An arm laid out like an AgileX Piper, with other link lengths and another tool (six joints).
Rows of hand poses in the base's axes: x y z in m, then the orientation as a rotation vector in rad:
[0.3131, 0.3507, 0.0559, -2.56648, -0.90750, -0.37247]
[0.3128, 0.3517, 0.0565, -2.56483, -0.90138, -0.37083]
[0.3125, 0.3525, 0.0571, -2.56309, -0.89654, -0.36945]
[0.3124, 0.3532, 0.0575, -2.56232, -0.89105, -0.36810]
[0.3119, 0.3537, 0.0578, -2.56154, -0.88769, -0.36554]
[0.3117, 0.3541, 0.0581, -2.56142, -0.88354, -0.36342]
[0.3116, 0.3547, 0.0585, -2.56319, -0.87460, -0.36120]
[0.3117, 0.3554, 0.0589, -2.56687, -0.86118, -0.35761]
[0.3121, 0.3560, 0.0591, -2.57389, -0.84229, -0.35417]
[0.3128, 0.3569, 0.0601, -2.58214, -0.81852, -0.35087]
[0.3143, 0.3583, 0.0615, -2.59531, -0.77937, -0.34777]
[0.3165, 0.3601, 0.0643, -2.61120, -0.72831, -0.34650]
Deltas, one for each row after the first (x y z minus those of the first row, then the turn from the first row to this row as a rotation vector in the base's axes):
[-0.0003, 0.0010, 0.0006, 0.00347, 0.00285, -0.00295]
[-0.0006, 0.0018, 0.0012, 0.00658, 0.00523, -0.00514]
[-0.0007, 0.0025, 0.0016, 0.00907, 0.00758, -0.00806]
[-0.0012, 0.0030, 0.0019, 0.01064, 0.01027, -0.00947]
[-0.0014, 0.0034, 0.0022, 0.01196, 0.01273, -0.01168]
[-0.0015, 0.0040, 0.0026, 0.01326, 0.01604, -0.01747]
[-0.0014, 0.0047, 0.0030, 0.01421, 0.02100, -0.02650]
[-0.0010, 0.0053, 0.0032, 0.01402, 0.02651, -0.04008]
[-0.0003, 0.0062, 0.0042, 0.01425, 0.03276, -0.05716]
[0.0012, 0.0076, 0.0056, 0.01491, 0.04137, -0.08558]
[0.0034, 0.0094, 0.0084, 0.01654, 0.05064, -0.12275]

